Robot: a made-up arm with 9 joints. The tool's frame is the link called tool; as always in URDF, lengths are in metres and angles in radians.
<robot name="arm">
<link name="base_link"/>
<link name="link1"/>
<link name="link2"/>
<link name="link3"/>
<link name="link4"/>
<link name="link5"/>
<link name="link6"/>
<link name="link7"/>
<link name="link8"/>
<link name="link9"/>
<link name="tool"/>
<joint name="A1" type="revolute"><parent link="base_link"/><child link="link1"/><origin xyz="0.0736 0.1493 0.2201" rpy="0.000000 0.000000 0.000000"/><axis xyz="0 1 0"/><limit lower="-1.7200" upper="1.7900" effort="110" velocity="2.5"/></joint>
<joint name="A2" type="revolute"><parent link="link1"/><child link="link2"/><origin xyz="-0.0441 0.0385 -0.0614" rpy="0.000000 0.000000 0.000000"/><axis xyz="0.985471 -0.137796 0.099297"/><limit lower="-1.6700" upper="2.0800" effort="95" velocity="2.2"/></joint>
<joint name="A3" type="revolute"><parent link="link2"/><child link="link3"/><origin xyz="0.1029 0.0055 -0.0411" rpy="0.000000 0.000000 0.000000"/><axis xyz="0 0 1"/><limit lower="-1.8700" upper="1.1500" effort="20" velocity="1.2"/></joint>
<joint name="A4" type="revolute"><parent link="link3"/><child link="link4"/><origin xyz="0.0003 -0.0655 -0.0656" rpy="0.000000 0.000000 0.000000"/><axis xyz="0 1 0"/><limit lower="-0.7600" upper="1.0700" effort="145" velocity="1.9"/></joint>
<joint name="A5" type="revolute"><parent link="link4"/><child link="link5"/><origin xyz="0.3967 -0.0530 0.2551" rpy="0.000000 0.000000 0.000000"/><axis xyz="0 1 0"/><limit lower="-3.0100" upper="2.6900" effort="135" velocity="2.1"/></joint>
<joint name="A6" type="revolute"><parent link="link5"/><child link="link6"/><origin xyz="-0.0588 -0.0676 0.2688" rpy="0.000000 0.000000 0.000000"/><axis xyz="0.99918 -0.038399 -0.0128"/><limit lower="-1.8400" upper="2.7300" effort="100" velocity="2.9"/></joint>
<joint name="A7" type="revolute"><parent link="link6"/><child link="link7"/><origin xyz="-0.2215 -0.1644 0.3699" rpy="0.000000 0.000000 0.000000"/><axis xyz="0 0 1"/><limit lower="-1.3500" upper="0.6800" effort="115" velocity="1.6"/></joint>
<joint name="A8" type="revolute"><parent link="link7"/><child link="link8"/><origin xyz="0.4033 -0.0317 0.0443" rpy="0.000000 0.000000 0.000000"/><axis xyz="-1 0 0"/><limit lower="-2.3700" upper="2.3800" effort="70" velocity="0.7"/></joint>
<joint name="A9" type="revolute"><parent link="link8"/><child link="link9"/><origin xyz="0.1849 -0.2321 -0.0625" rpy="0.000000 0.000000 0.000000"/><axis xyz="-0.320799 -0.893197 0.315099"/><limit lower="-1.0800" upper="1.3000" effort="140" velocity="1.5"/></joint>
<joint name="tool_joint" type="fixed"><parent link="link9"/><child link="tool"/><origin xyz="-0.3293 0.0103 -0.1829" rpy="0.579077 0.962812 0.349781"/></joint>
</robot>
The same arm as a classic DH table. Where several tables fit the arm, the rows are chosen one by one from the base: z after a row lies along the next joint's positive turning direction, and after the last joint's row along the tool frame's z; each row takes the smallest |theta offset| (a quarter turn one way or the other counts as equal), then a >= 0, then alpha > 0; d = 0 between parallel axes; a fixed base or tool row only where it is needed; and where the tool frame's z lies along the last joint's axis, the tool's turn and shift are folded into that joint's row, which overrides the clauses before.
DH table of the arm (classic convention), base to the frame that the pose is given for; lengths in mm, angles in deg. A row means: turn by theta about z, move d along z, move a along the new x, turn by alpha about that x. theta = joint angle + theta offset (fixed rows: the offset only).
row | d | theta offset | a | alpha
base (fixed) | 220.1 | 0.00 | 73.6 | -90.00
A1 | 180.8 | 84.25 | 56.7 | 97.92
A2 | 51.1 | 89.20 | 19.7 | -84.30
A3 | -116.8 | -82.04 | 0.3 | -90.00
A4 | 0.0 | -32.74 | 471.6 | 0.00
A5 | -188.5 | -56.52 | 268.0 | -92.20
A6 | -277.3 | -89.97 | -172.8 | -90.73
A7 | 411.4 | 2.20 | -31.7 | -90.00
A8 | -655.3 | -70.57 | -136.2 | 71.29
A9 | 297.8 | 21.18 | -36.8 | 82.39
tool (fixed) | -376.3 | -142.34 | 0.0 | 0.00
Joint limits (deg, base to tool): -98.55..102.56 -95.68..119.18 -107.14..65.89 -43.54..61.31 -172.46..154.13 -105.42..156.42 -77.35..38.96 -135.79..136.36 -61.88..74.48

